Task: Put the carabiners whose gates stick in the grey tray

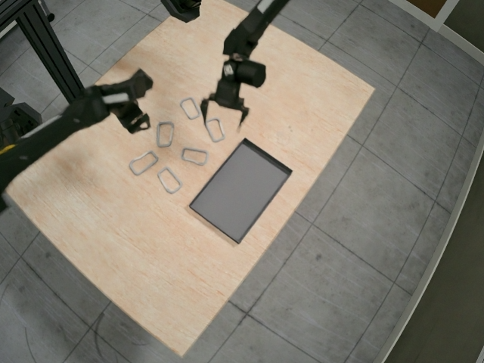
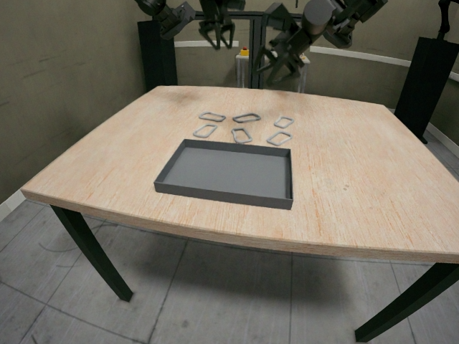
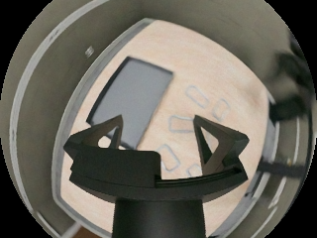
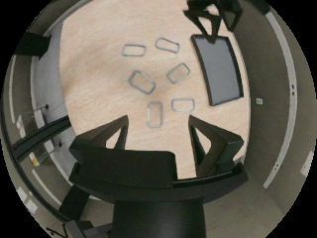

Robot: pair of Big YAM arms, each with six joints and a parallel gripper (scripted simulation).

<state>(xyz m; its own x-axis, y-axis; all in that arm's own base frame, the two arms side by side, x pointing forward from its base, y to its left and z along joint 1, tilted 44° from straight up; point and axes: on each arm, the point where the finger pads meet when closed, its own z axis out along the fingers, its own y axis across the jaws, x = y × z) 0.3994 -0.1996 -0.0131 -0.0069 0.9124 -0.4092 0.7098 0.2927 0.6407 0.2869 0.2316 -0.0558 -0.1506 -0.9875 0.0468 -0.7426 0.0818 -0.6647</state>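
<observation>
Now: right hand 300 mm short of the grey tray, 240 mm above it and 110 mm to the right of it.
</observation>
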